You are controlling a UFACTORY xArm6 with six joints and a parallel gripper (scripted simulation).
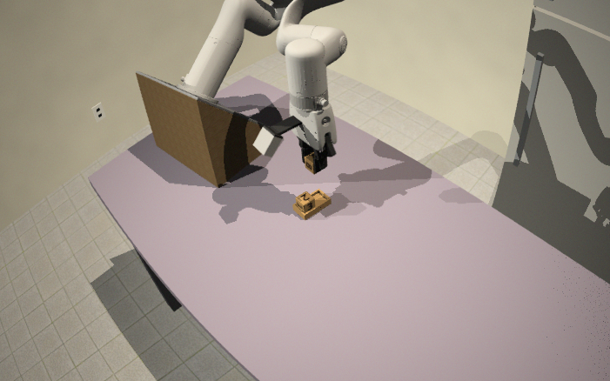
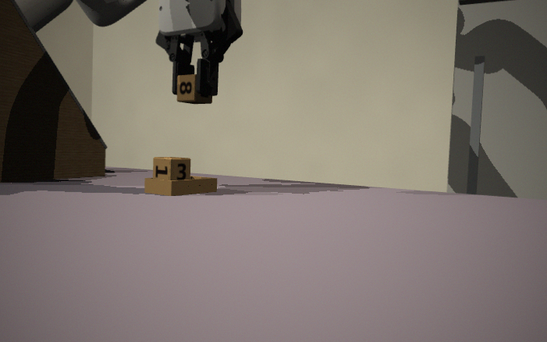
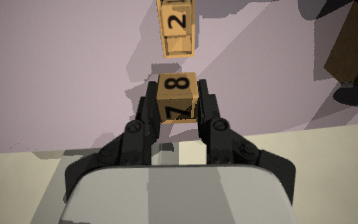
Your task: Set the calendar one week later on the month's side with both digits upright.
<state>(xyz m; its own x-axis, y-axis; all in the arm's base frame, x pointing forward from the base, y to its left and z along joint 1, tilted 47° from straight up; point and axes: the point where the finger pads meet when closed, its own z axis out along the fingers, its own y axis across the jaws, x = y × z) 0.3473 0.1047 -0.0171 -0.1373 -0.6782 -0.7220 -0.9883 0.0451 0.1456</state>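
Right now the cube is 3 cm to the right of my hand and 11 cm below it. Also, from my hand: wooden calendar tray 2 cm to the right, 13 cm below.
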